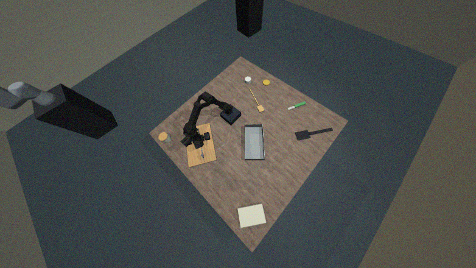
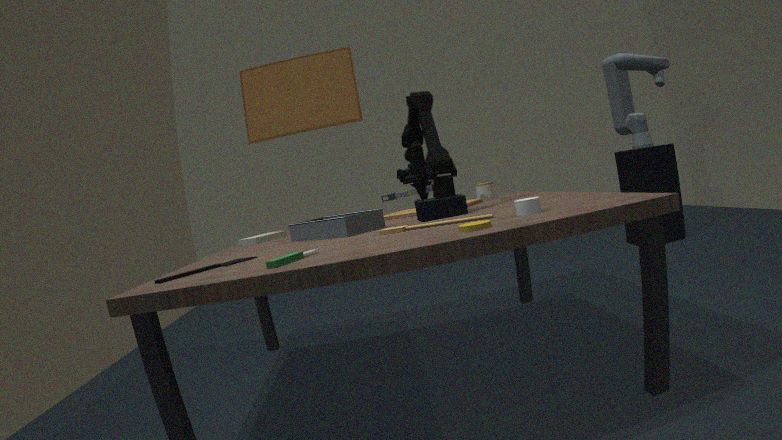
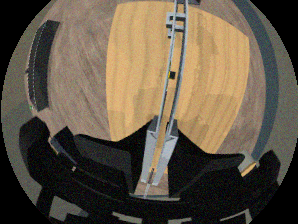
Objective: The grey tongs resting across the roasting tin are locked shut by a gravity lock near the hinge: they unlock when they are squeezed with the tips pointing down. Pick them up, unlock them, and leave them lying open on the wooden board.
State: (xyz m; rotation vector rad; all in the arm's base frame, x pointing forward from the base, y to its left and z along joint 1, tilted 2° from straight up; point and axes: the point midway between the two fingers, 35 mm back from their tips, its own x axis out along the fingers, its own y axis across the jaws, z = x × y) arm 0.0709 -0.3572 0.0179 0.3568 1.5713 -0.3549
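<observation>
My gripper tip is now 1 cm past the wooden board, 3 cm to the left of it and 4 cm above it. Also, from my gripper tip: roasting tin: 29 cm ahead, 34 cm to the left, 2 cm below; then white pad: 68 cm ahead, 4 cm to the right, 3 cm below; then jar: 26 cm behind, 23 cm to the right, 1 cm below.
</observation>
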